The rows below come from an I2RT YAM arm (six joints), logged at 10 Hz.
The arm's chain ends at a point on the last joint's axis. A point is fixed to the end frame.
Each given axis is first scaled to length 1.
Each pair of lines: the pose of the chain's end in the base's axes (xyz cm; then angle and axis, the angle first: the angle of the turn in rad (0 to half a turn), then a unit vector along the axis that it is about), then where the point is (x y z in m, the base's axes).
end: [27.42, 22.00, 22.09, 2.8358, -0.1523, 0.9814, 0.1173]
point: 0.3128 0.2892 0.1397
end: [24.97, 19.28, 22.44, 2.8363, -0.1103, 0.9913, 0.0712]
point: 0.2946 0.2513 0.1383
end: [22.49, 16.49, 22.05, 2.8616, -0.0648, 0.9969, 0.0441]
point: 0.2726 0.2153 0.1308
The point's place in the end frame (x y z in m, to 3 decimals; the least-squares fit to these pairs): -0.026 0.037 0.104
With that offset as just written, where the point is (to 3 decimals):
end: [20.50, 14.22, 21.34, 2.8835, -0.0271, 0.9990, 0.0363]
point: 0.254 0.188 0.122
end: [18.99, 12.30, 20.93, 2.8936, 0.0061, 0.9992, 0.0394]
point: 0.241 0.167 0.118
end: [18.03, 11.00, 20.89, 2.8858, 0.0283, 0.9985, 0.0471]
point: 0.234 0.154 0.119
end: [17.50, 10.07, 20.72, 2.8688, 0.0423, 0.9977, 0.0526]
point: 0.231 0.144 0.119
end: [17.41, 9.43, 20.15, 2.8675, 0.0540, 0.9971, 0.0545]
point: 0.231 0.137 0.113
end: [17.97, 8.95, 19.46, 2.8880, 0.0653, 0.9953, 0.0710]
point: 0.236 0.135 0.107
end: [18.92, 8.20, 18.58, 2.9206, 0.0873, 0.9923, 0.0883]
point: 0.244 0.129 0.098
